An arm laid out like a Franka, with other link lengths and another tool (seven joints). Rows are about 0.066 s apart.
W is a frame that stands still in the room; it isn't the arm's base.
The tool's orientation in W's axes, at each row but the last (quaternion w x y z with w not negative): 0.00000 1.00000 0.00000 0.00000; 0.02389 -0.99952 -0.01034 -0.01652; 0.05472 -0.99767 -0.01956 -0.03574; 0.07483 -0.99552 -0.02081 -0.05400; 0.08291 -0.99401 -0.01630 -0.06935; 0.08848 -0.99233 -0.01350 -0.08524; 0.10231 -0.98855 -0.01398 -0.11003; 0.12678 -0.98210 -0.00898 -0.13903; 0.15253 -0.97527 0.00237 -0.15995
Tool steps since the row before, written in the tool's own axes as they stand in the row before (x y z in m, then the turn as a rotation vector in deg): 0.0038 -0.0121 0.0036 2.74 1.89 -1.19; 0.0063 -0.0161 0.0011 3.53 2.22 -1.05; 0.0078 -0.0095 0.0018 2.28 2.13 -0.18; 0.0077 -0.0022 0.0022 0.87 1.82 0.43; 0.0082 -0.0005 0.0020 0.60 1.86 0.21; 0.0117 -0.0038 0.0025 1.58 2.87 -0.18; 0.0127 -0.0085 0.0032 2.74 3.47 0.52; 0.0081 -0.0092 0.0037 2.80 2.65 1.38; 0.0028 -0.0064 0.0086 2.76 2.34 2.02
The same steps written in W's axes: 0.0038 0.0121 -0.0036 2.74 -1.89 1.19; 0.0060 0.0163 -0.0001 3.54 -2.20 1.06; 0.0075 0.0099 -0.0002 2.35 -2.06 0.12; 0.0078 0.0028 -0.0010 1.00 -1.70 -0.59; 0.0084 0.0010 -0.0007 0.70 -1.79 -0.42; 0.0118 0.0043 0.0002 1.65 -2.84 -0.05; 0.0126 0.0090 0.0014 2.96 -3.28 -0.58; 0.0083 0.0097 0.0011 3.21 -2.27 -1.16; 0.0051 0.0085 -0.0050 3.35 -1.78 -1.66
